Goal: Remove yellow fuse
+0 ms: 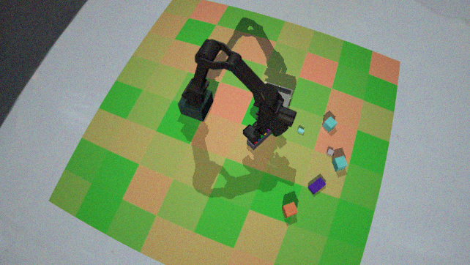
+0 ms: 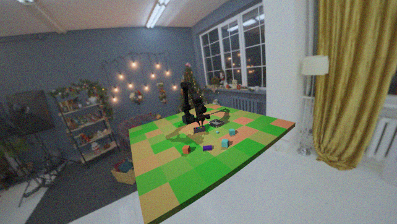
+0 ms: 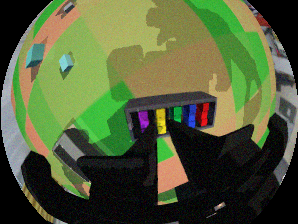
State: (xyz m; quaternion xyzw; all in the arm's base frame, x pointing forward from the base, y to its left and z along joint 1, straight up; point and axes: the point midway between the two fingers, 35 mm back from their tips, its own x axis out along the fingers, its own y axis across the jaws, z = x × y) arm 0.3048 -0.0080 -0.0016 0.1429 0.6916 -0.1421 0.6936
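My gripper tip is now 2 cm above the yellow fuse. The rest, counted from my gripper tip: white tray 1 cm behind, 19 cm to the left, 4 cm below; then purple block 28 cm ahead, 12 cm to the right, 4 cm below; then cyan piece 14 cm ahead, 8 cm to the left, 4 cm below.
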